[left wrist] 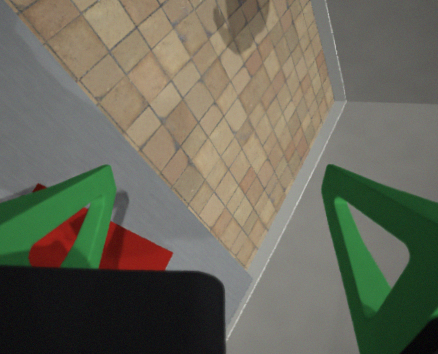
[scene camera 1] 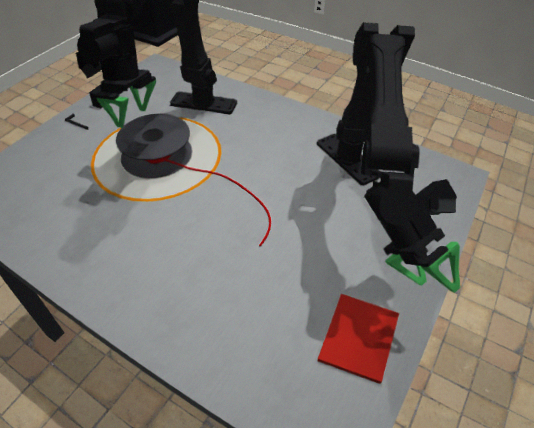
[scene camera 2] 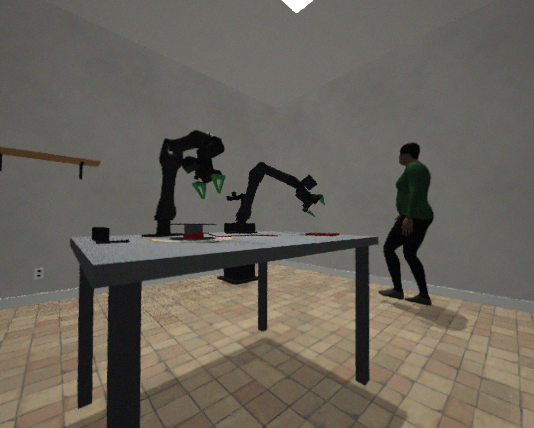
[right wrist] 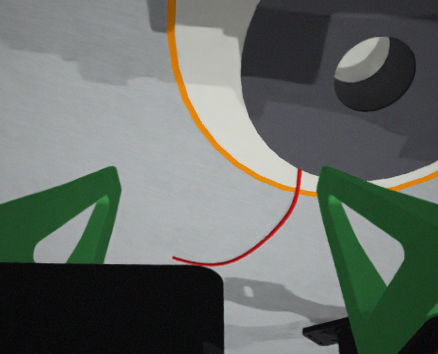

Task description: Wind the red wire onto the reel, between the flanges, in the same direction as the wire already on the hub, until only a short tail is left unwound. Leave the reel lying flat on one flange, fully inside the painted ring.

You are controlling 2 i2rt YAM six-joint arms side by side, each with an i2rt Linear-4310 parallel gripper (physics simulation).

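Where they show: left gripper, fingertip midpoint: (left wrist: 218, 176) (scene camera 1: 439, 286) (scene camera 2: 319, 211); right gripper, fingertip midpoint: (scene camera 1: 131, 118) (scene camera 2: 211, 196) (right wrist: 218, 177); left arm's base at its link origin: (scene camera 1: 347, 159) (scene camera 2: 241, 233); right arm's base at its link origin: (scene camera 1: 203, 103) (scene camera 2: 163, 236).
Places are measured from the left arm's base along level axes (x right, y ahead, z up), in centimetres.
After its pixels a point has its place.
The dark grey reel (scene camera 1: 172, 132) {z 6.5, x 26.7, y 38.2 cm} (scene camera 2: 193, 229) {z 4.1, x 28.5, y 46.9 cm} (right wrist: 300, 120) {z 6.5, x 22.6, y 43.9 cm} lies flat on one flange, inside the painted orange ring (scene camera 1: 145, 200) {z 0.0, x 13.6, y 52.1 cm} (right wrist: 171, 20) {z 0.0, x 18.8, y 57.4 cm}. Red wire shows on the hub between the flanges. The loose red wire (scene camera 1: 270, 220) {z 0.3, x -7.8, y 29.7 cm} (right wrist: 292, 209) {z 0.5, x 11.7, y 32.0 cm} leaves the reel, crosses the ring and curves over the table to a free end. My right gripper (scene camera 1: 132, 117) {z 18.1, x 21.5, y 48.9 cm} (scene camera 2: 210, 195) {z 18.1, x 21.5, y 48.9 cm} (right wrist: 218, 177) {z 18.1, x 21.5, y 48.9 cm} is open and empty, above the table by the reel's far-left side in scene camera 1. My left gripper (scene camera 1: 439, 286) {z 14.4, x -46.0, y 20.0 cm} (scene camera 2: 319, 210) {z 14.4, x -46.0, y 20.0 cm} (left wrist: 218, 176) {z 14.4, x -46.0, y 20.0 cm} is open and empty, raised near the table's right edge, far from the wire.
A flat red square (scene camera 1: 345, 350) {z 1.0, x -42.5, y 35.3 cm} (scene camera 2: 322, 234) {z 0.7, x -38.4, y 36.5 cm} (left wrist: 140, 250) {z 1.0, x -47.4, y 30.9 cm} lies near the table's right edge in scene camera 1. A thin black L-shaped piece (scene camera 1: 76, 122) {z 0.9, x 54.2, y 58.4 cm} lies left of the ring. A person (scene camera 2: 414, 190) in green stands beyond the table in scene camera 2.
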